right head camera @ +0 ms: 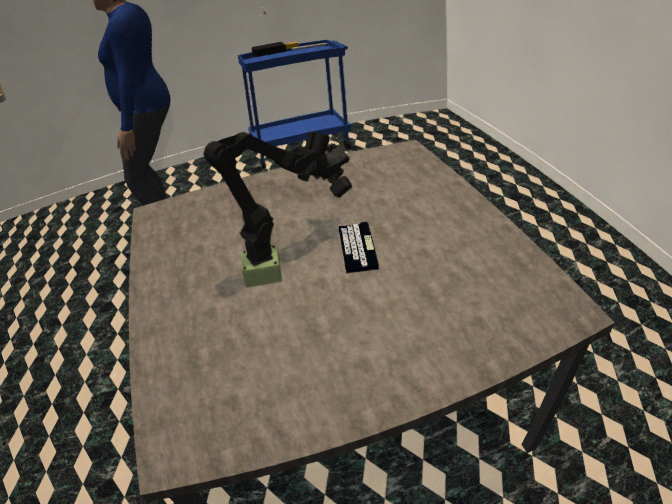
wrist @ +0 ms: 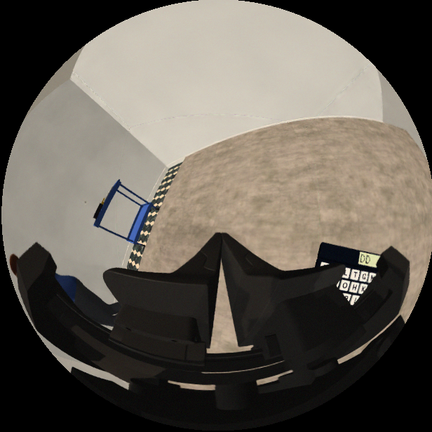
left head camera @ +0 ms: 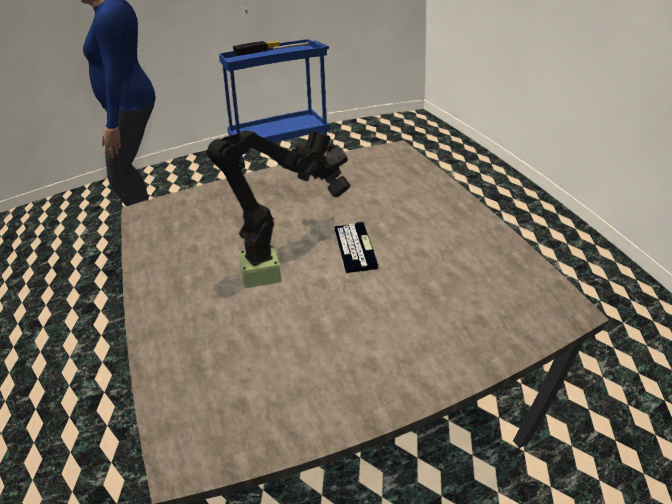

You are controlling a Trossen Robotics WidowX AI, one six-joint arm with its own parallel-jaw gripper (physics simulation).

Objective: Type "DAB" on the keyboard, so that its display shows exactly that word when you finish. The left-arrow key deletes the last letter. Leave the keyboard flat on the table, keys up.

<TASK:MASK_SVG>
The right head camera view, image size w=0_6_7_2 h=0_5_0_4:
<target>gripper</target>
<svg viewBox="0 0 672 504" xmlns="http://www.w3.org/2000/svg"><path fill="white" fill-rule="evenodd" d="M331 143L326 149L328 155L315 155L315 157L323 160L324 170L319 176L314 177L315 179L319 177L323 180L328 179L332 183L330 190L333 195L341 197L352 188L352 184L347 177L339 178L344 172L341 166L349 161L349 157L340 145Z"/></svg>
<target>dark keyboard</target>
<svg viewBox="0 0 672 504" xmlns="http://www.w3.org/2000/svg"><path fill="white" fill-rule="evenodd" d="M368 222L339 226L346 273L379 269Z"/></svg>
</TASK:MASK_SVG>
